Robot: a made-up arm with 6 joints. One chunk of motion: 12 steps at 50 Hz.
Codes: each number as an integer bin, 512 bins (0 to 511) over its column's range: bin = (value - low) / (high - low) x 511, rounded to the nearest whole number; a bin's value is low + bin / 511 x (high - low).
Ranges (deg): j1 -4..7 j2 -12..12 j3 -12..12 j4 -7..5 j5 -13..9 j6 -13..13
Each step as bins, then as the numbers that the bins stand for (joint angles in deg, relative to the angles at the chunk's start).
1 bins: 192 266 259 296 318 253
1 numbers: 0.13 0.49 0.16 -0.05 0.69 -0.13
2 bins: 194 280 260 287 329 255
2 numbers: 0.18 1.15 0.21 -0.26 1.16 -0.03
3 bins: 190 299 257 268 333 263
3 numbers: 0.09 2.04 0.07 -0.71 1.34 0.38
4 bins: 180 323 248 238 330 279
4 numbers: -0.13 3.17 -0.35 -1.41 1.21 1.20
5 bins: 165 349 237 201 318 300
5 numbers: -0.45 4.39 -0.87 -2.28 0.69 2.26
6 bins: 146 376 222 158 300 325
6 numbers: -0.86 5.66 -1.57 -3.29 -0.08 3.54
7 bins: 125 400 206 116 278 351
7 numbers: -1.31 6.79 -2.32 -4.28 -1.03 4.86
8 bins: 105 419 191 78 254 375
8 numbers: -1.74 7.68 -3.03 -5.17 -2.06 6.08
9 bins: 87 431 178 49 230 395
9 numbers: -2.13 8.24 -3.64 -5.85 -3.10 7.10
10 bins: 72 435 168 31 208 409
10 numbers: -2.45 8.43 -4.11 -6.27 -4.05 7.81
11 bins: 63 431 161 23 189 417
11 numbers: -2.64 8.24 -4.44 -6.46 -4.86 8.22
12 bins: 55 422 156 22 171 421
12 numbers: -2.82 7.82 -4.67 -6.48 -5.64 8.42
